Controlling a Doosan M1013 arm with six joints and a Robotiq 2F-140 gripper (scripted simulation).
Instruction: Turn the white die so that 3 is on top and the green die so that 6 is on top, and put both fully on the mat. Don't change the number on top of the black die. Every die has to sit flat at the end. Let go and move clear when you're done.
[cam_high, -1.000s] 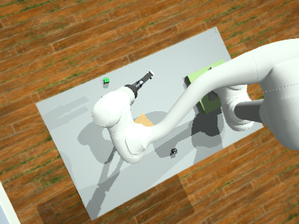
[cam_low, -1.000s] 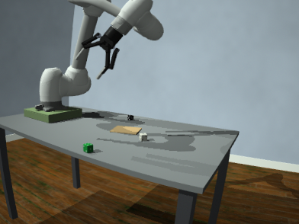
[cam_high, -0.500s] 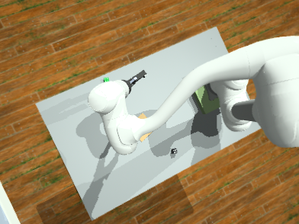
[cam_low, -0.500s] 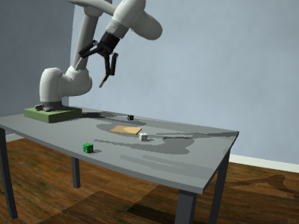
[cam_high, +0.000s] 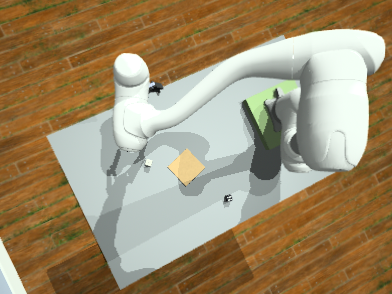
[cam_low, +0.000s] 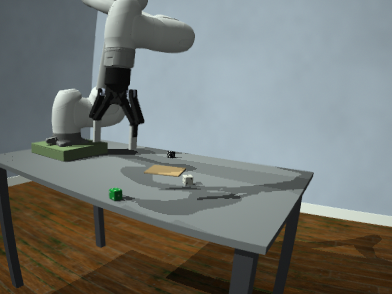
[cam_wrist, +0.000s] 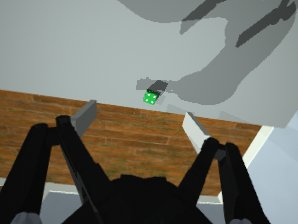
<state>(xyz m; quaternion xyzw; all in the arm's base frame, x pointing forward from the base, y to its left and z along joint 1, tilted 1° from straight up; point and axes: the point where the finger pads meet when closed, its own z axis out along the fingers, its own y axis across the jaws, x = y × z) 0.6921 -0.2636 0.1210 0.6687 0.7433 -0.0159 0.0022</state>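
The black die is 600 mm to the left of my hand, 250 mm behind it and 150 mm below it. Round my hand: green die (150 mm below, 20 mm ahead, 10 mm to the right); white die (280 mm to the left, 150 mm below, 80 mm ahead); tan mat (370 mm to the left, 160 mm below, 100 mm behind).
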